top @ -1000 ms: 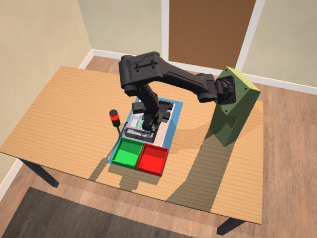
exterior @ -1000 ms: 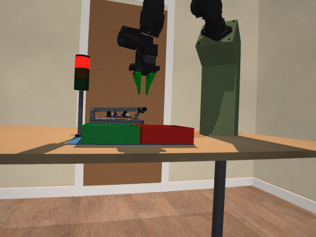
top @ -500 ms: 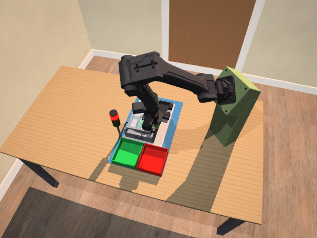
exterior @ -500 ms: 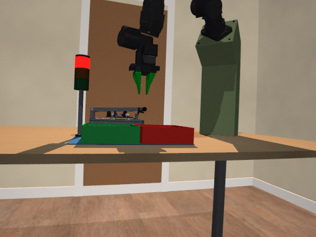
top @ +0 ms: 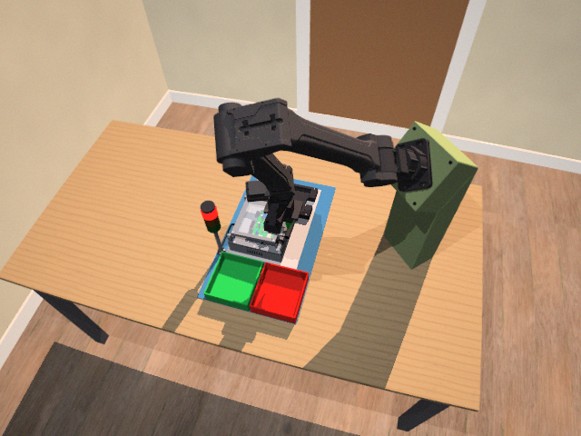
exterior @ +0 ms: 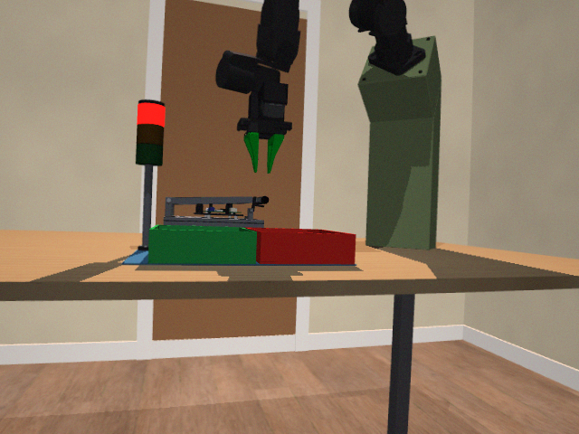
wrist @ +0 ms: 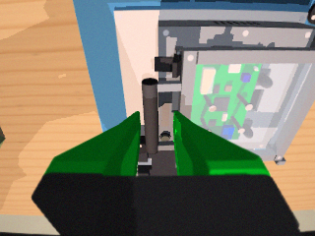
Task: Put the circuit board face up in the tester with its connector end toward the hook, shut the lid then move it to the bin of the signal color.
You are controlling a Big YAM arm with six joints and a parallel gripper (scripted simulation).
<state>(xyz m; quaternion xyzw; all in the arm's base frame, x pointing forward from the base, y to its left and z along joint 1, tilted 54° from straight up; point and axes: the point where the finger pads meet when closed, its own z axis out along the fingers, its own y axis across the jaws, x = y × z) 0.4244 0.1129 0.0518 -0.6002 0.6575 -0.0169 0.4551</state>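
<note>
Right now my hand is 7 cm above the latch hook, 2 cm to the right of it and 1 cm short of it. From my hand the other things lie so: tester plate: 9 cm below, 9 cm ahead, 2 cm to the right; then green circuit board: 9 cm below, 8 cm ahead, 2 cm to the right; then tester lid: 9 cm ahead, 7 cm below, 3 cm to the right.
</note>
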